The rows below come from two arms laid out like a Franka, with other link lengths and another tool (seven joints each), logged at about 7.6 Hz.
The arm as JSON. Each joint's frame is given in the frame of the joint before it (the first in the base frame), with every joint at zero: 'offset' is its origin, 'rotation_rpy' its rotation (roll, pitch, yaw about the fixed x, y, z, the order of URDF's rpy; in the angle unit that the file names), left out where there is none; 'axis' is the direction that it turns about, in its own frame. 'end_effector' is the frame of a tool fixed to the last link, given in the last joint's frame.
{
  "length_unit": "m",
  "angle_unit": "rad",
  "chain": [
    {
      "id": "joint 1",
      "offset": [
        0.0,
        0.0,
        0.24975
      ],
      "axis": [
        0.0,
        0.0,
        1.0
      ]
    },
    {
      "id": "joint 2",
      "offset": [
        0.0,
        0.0,
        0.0
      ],
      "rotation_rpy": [
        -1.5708,
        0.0,
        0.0
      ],
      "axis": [
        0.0,
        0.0,
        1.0
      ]
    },
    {
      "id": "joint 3",
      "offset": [
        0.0,
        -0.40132,
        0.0
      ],
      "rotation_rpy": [
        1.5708,
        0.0,
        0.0
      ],
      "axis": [
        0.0,
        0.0,
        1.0
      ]
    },
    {
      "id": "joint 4",
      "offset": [
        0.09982,
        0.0,
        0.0
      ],
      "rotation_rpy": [
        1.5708,
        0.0,
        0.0
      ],
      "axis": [
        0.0,
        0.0,
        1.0
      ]
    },
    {
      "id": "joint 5",
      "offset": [
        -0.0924,
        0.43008,
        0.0
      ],
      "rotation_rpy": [
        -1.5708,
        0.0,
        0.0
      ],
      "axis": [
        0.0,
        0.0,
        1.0
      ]
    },
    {
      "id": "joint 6",
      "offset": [
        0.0,
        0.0,
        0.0
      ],
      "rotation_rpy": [
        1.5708,
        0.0,
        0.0
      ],
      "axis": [
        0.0,
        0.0,
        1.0
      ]
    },
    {
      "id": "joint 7",
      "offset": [
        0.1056,
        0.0,
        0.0
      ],
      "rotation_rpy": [
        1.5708,
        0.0,
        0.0
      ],
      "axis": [
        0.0,
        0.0,
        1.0
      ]
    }
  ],
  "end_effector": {
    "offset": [
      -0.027,
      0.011,
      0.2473
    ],
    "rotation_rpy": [
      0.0,
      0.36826,
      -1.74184
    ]
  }
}
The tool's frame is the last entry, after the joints.
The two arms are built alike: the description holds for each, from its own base.
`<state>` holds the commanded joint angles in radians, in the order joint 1, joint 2, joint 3, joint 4, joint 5, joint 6, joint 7, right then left.
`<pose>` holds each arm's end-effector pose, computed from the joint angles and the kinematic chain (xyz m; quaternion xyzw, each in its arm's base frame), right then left.
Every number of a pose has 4 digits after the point. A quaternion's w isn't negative.
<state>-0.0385 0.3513 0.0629 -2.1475 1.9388 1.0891 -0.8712 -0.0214 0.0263 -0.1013 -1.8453 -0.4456 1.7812 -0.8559</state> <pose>0.5961 0.2659 0.3738 -0.1497 -0.2528 -0.7181 0.6308 0.6125 -0.1965 0.3866 -0.3016 -0.9231 0.1671 0.1700</pose>
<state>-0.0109 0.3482 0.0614 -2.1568 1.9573 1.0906 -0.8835 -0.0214 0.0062 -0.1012 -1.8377 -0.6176 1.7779 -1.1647</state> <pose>0.5907 0.2805 0.3743 -0.1453 -0.2504 -0.7184 0.6325 0.6221 -0.2291 0.4253 -0.1509 -0.9310 0.2738 0.1884</pose>
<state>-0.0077 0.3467 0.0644 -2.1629 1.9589 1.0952 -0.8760 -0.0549 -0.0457 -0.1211 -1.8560 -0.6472 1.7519 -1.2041</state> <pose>0.5884 0.2839 0.3726 -0.1496 -0.2478 -0.7151 0.6363 0.5901 -0.2669 0.4499 -0.1645 -0.9240 0.2833 0.1971</pose>
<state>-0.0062 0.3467 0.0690 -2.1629 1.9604 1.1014 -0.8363 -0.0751 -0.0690 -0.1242 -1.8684 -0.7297 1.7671 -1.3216</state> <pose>0.5877 0.2866 0.3729 -0.1601 -0.2401 -0.7041 0.6489 0.5843 -0.2921 0.4706 -0.1165 -0.9146 0.3274 0.2068</pose>
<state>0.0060 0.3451 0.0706 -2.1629 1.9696 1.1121 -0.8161 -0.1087 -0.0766 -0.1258 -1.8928 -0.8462 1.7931 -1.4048</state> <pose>0.5870 0.2941 0.3736 -0.1663 -0.2360 -0.6981 0.6552 0.5778 -0.3262 0.4822 -0.0811 -0.8925 0.3826 0.2246</pose>
